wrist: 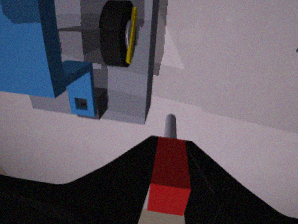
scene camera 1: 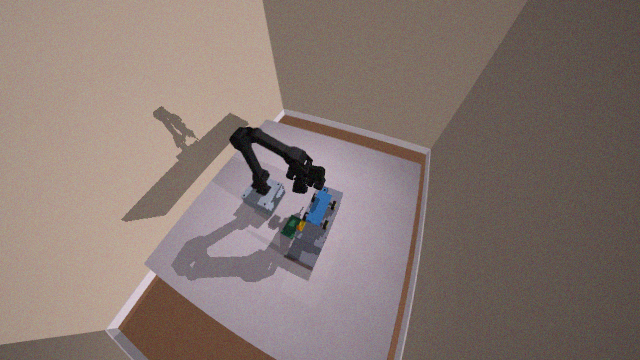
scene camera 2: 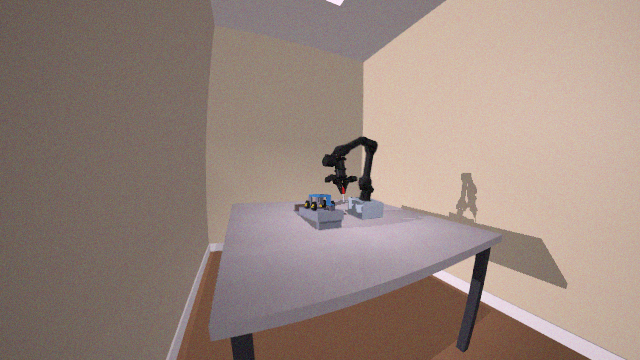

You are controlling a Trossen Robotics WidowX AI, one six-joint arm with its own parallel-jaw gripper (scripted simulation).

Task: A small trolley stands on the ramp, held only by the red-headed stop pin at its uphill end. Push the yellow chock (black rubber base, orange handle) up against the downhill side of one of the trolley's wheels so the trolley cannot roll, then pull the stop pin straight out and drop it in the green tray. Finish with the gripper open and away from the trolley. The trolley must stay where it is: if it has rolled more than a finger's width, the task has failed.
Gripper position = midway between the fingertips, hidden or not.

The gripper [wrist: 170, 145] carries a red-headed stop pin [wrist: 170, 189]. Also in view: a blue trolley [wrist: 39, 70].
Scene camera 1 does not show the red-headed stop pin, which is hidden by the gripper.
